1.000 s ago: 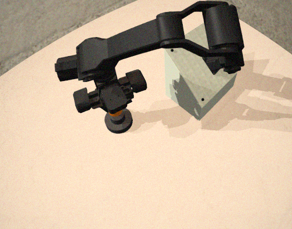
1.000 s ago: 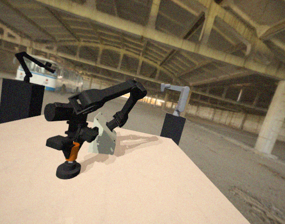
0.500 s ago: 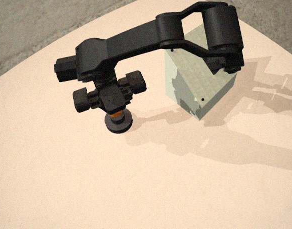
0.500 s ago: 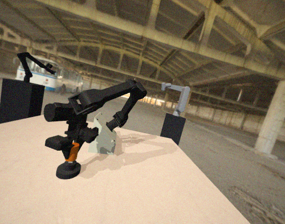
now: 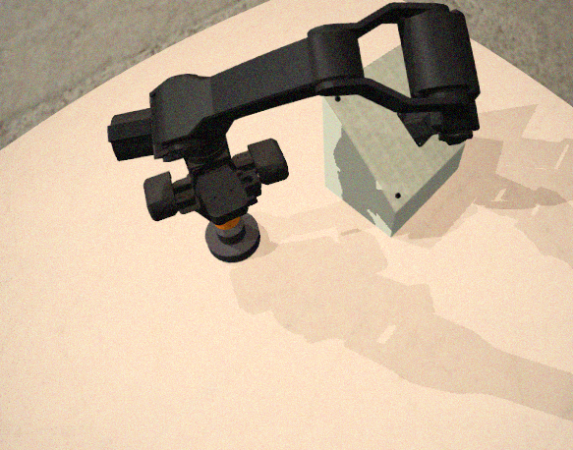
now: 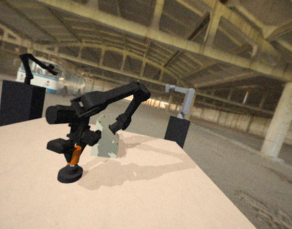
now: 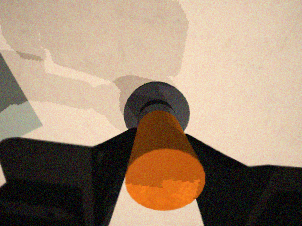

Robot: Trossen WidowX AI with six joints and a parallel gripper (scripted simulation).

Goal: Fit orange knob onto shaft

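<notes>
Now: the orange knob 30 mm above my gripper tip. Round my gripper tip: dark round pedestal: 40 mm below.
</notes>
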